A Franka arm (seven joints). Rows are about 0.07 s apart.
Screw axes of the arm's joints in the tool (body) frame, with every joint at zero. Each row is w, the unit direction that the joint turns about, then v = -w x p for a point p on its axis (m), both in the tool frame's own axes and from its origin. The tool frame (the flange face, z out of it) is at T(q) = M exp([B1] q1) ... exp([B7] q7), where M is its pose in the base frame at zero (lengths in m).
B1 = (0, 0, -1, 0.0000, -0.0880, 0.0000)
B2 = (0, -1, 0, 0.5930, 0.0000, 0.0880)
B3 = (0, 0, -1, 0.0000, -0.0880, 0.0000)
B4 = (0, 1, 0, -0.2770, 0.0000, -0.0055)
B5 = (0, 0, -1, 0.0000, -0.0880, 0.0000)
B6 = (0, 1, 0, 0.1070, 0.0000, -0.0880)
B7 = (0, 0, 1, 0.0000, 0.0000, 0.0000)
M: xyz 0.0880 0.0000 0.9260 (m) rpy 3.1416 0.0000 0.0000 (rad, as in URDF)
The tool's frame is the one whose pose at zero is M.
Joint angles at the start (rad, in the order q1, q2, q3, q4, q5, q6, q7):
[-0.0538 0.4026 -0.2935 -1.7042 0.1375 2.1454 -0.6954]
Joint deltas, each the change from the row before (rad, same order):
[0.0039 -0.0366 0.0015 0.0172 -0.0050 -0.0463 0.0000]
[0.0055 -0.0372 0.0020 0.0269 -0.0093 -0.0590 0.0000]
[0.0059 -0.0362 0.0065 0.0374 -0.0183 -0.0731 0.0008]
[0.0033 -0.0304 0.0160 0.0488 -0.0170 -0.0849 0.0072]
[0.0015 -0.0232 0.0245 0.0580 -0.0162 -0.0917 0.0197]
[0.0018 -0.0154 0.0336 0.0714 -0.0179 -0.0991 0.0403]
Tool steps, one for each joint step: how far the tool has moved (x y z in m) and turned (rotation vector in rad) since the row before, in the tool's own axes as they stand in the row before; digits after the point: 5 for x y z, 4 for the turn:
[0.00120 -0.00407 -0.02718 0.0044 0.0102 -0.0095]
[0.00169 -0.00562 -0.03095 0.0035 0.0062 -0.0146]
[0.00225 -0.00838 -0.03384 0.0008 -0.0024 -0.0226]
[0.00366 -0.01206 -0.03428 0.0055 -0.0069 -0.0215]
[0.00474 -0.01568 -0.03340 0.0075 -0.0113 -0.0139]
[0.00644 -0.02049 -0.03408 0.0053 -0.0147 -0.0014]

